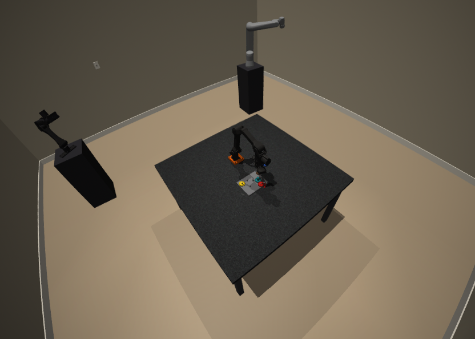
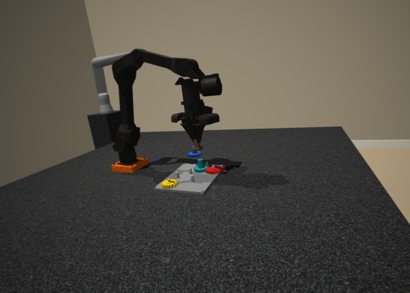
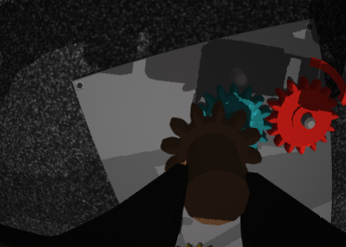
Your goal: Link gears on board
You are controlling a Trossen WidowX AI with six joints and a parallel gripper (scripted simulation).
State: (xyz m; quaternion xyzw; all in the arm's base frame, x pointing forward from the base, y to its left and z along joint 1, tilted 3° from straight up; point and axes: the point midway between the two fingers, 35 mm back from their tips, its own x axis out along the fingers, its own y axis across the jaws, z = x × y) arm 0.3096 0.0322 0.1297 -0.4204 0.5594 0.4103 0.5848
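The teal gear lies 10 mm ahead of my gripper tip, 20 mm to the right of it and 80 mm below it. Also, from my gripper tip: red gear 60 mm ahead, 20 mm to the right, 90 mm below; yellow gear 30 mm behind, 150 mm to the right, 90 mm below; brown gear 10 mm below.
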